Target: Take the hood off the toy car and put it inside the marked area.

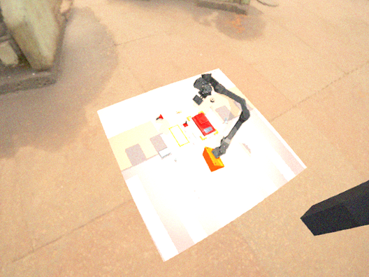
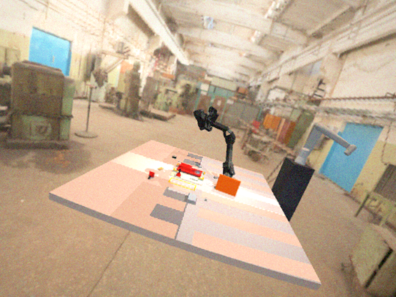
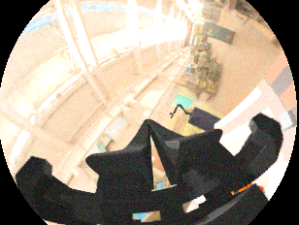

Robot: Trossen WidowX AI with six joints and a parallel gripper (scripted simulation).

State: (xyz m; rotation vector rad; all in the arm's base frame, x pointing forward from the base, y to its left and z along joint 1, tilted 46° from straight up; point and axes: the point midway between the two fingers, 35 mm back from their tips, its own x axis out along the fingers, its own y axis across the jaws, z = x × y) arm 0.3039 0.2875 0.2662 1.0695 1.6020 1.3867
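Now: gripper tip 480 mm above the hood, 160 mm to the left of it and 120 mm short of it. Also, from my gripper tip: white piece: 510 mm below, 250 mm to the left, 20 mm ahead.
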